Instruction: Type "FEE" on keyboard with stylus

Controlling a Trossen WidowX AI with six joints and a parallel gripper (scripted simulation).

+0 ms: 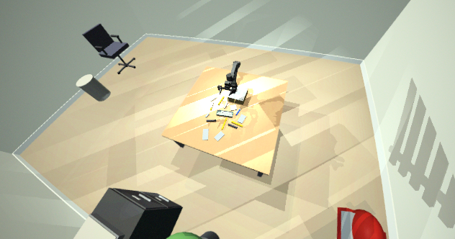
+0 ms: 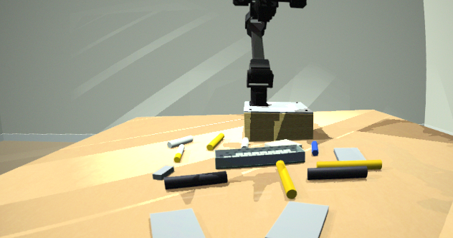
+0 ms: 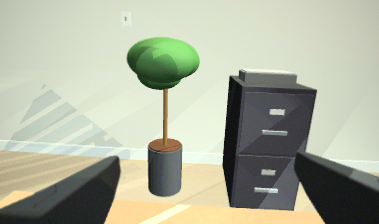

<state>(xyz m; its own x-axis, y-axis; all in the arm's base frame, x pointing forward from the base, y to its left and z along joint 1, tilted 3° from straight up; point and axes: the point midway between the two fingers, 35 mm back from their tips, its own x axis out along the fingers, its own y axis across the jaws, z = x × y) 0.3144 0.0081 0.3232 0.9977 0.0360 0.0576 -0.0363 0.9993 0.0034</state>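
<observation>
Now: the E key 1 cm behind my gripper tip, 2 cm to the left of it and 40 cm below it. The rest, counted from my gripper tip: white pad (14 cm behind, 3 cm to the left, 41 cm below); yellow cylinder (11 cm ahead, 1 cm to the right, 40 cm below); F key (6 cm to the right, 40 cm below).
</observation>
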